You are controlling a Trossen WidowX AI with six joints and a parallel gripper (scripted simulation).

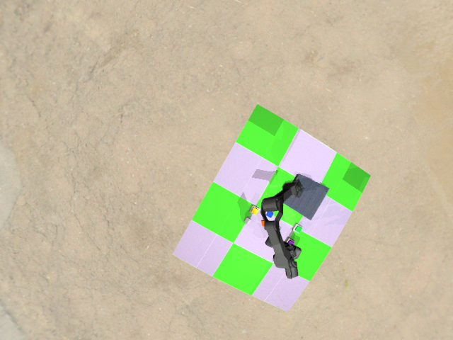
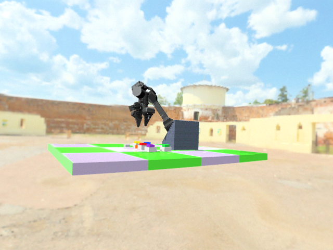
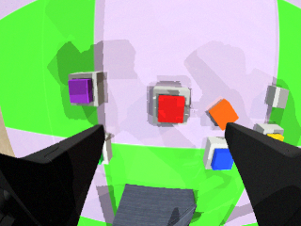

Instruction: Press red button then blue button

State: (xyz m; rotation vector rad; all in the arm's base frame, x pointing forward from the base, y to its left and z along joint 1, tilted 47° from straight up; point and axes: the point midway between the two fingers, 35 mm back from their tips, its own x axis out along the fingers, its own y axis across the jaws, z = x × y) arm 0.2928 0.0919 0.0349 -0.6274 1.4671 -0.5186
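My gripper tip is now 2 cm past the red button, 1 cm to the left of it and 10 cm above it. Round my gripper tip: blue button (9 cm behind, 10 cm to the right, 10 cm below); orange block (3 cm behind, 9 cm to the right, 13 cm below); purple button (12 cm to the left, 10 cm below).
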